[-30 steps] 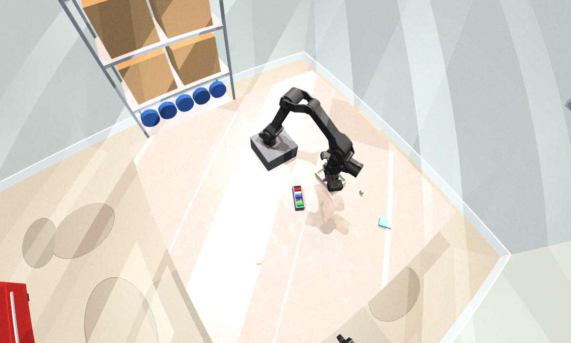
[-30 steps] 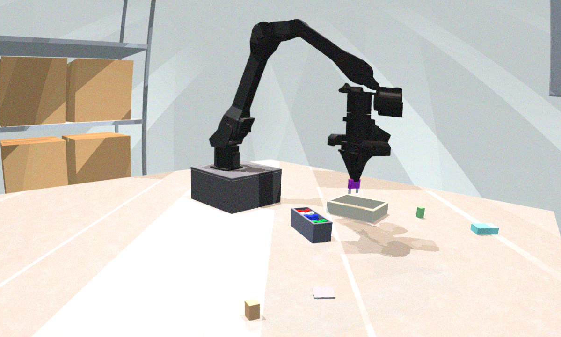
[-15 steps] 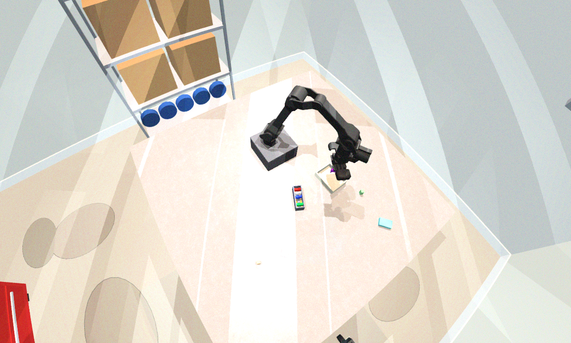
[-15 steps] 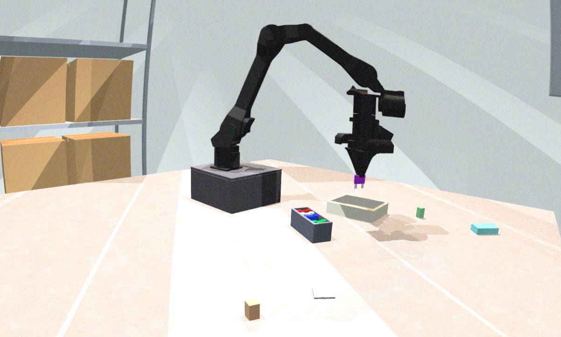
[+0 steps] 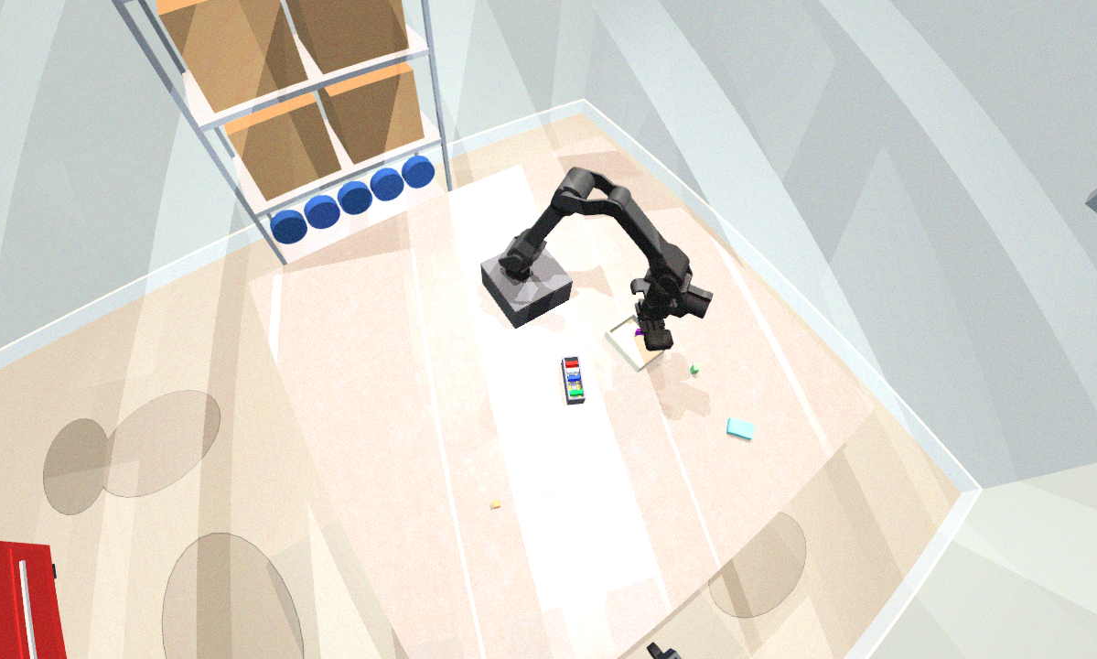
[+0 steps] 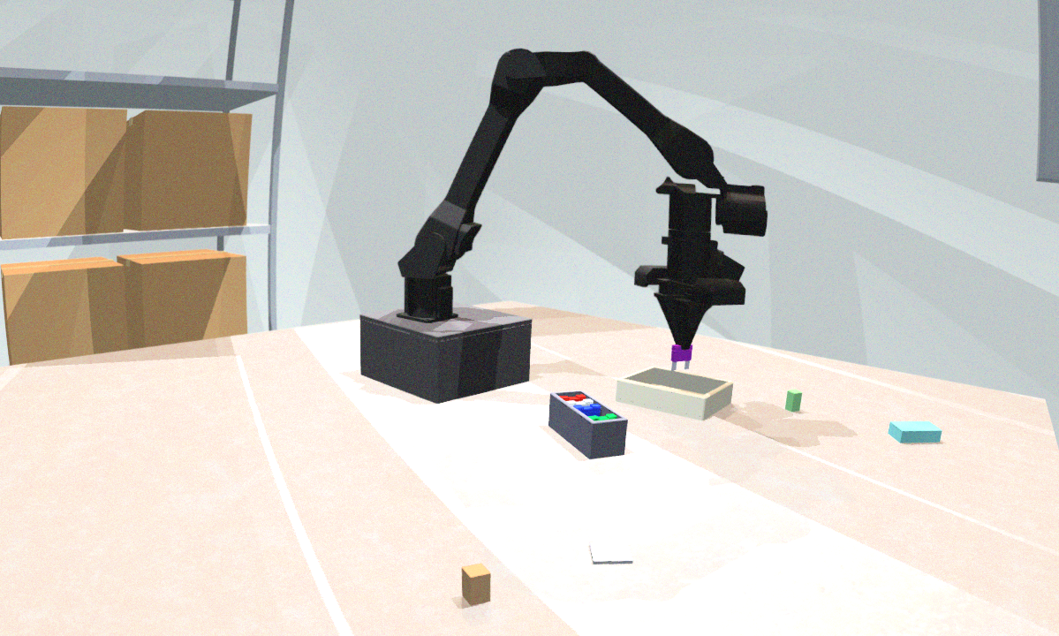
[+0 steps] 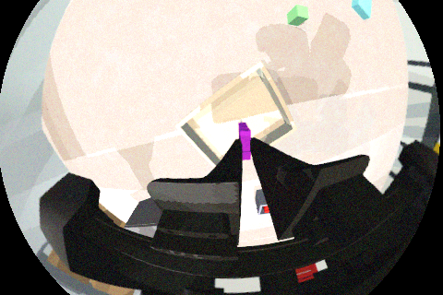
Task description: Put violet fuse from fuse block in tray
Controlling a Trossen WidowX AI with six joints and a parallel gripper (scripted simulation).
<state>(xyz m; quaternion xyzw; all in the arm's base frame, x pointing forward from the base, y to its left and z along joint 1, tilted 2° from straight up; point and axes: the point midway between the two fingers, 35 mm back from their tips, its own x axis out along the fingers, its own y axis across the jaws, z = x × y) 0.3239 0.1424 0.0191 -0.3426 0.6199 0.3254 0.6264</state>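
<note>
Right now the violet fuse is 10 mm below my gripper tip. From my gripper tip the other things lie so: white tray 70 mm below; then teal L-shaped piece 340 mm ahead, 70 mm below, 40 mm to the left; then green block 150 mm ahead, 60 mm to the left, 60 mm below.
</note>
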